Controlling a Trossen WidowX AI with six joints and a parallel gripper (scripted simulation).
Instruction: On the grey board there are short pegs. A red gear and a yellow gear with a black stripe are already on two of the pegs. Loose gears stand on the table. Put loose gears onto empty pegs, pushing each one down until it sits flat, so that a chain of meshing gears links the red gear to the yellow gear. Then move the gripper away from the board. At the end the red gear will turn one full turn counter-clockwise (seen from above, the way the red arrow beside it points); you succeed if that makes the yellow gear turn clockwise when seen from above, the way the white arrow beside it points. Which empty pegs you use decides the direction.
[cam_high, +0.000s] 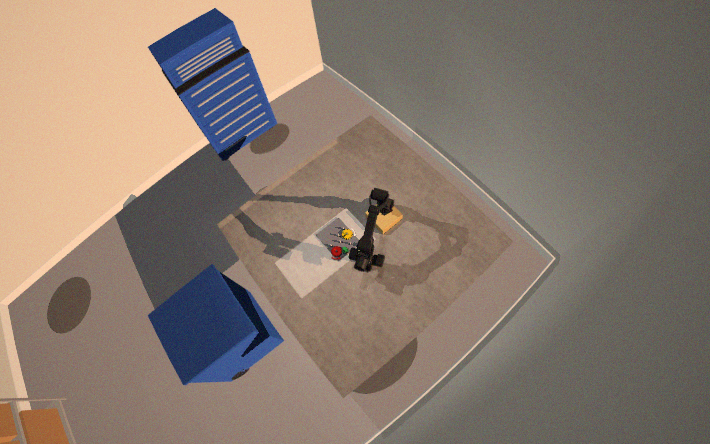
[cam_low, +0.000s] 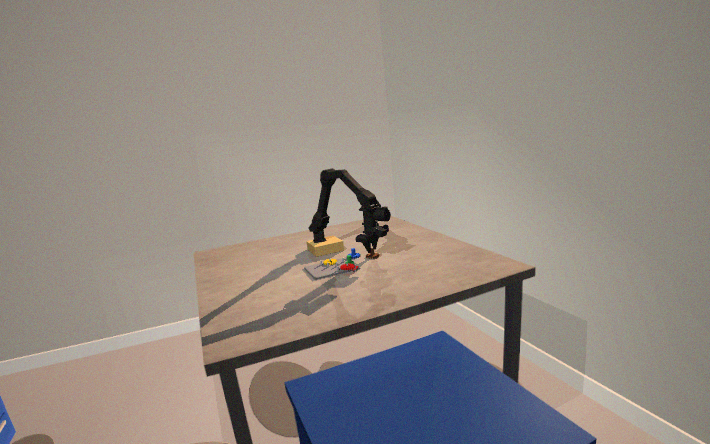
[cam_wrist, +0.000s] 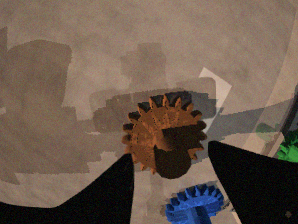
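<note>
The green gear lies 70 mm ahead of my gripper tip and 130 mm to the right of it. From my gripper tip the other things lie so: red gear (120 mm ahead, 150 mm to the right, 10 mm below); blue gear (50 mm behind, 80 mm to the right, 10 mm below); brown gear (10 mm below).
</note>
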